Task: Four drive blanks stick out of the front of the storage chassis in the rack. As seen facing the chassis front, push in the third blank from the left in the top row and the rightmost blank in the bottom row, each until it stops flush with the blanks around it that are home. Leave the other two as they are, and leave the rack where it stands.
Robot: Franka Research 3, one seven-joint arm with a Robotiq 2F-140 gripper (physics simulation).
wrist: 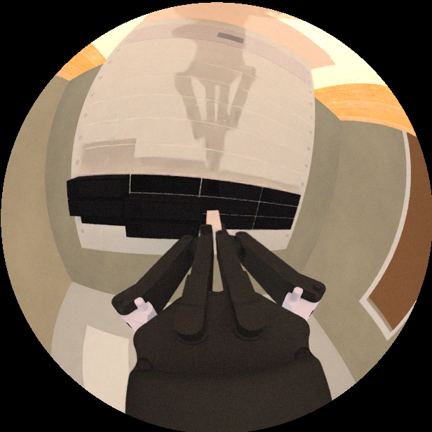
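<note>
The storage chassis front (232,206) is a wide black band of blanks across the middle of the wrist view, set in the pale rack (150,107). At the view's left end, dark blanks (97,192) jut past the rack's side edge. A blank (162,229) low and left of the fingers also stands proud, reaching below its neighbours. The blanks right of the fingers look nearly even, with thin pale seams. My gripper (212,219) is shut and empty, its tips over the lower part of the band, right of that low blank. Contact and exact depths cannot be told; the fingertips hide part of the band.
Pale rack panels carrying the gripper's shadow rise above the black band, and a pale strip of rack (107,240) shows below it. Greenish wall surfaces stand at both sides. A brown panel with a white edge (407,200) is at the far right.
</note>
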